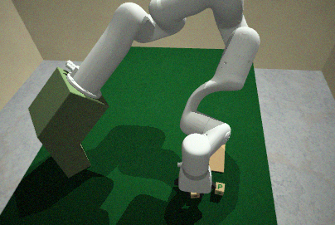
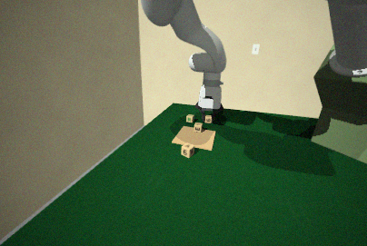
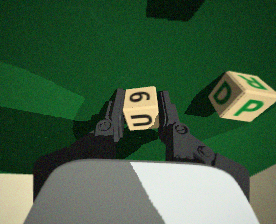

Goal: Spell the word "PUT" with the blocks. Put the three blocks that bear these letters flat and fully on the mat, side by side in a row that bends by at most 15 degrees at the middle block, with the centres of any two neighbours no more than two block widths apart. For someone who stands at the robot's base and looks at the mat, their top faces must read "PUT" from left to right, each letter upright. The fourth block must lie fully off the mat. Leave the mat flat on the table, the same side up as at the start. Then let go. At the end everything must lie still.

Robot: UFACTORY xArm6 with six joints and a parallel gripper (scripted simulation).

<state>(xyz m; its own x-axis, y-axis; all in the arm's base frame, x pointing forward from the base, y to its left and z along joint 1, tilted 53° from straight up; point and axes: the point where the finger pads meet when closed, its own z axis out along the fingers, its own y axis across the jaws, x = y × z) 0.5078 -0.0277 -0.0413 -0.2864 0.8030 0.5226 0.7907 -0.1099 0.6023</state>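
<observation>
Right now the mat is 17 cm to the left of my hand, 2 cm below it and 2 cm behind it. Round my hand: P block: 7 cm ahead, 5 cm to the left, 1 cm below.
</observation>
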